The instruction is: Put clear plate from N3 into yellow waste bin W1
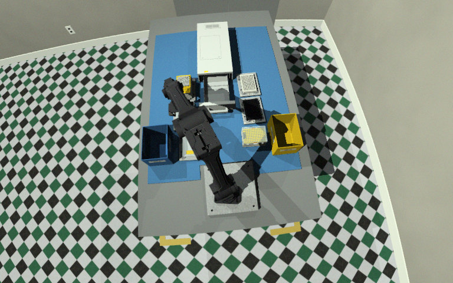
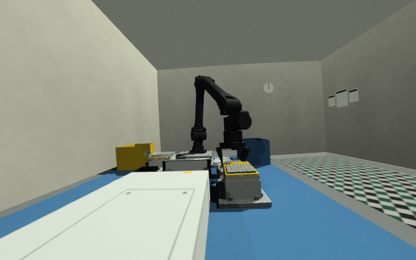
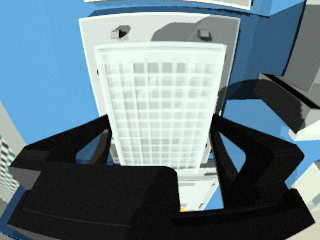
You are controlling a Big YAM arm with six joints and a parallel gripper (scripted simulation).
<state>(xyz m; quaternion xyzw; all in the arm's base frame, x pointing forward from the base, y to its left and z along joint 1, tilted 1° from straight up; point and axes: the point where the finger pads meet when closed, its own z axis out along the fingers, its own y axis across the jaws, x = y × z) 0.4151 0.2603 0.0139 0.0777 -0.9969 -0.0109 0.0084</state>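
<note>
My gripper is now 3 cm above the grey nest. Round my hand: yellow tip box: 16 cm ahead, 1 cm to the left, 2 cm above; then lidded plate: 17 cm behind, 6 cm to the right, 2 cm below; then clear plate: right at my hand.
</note>
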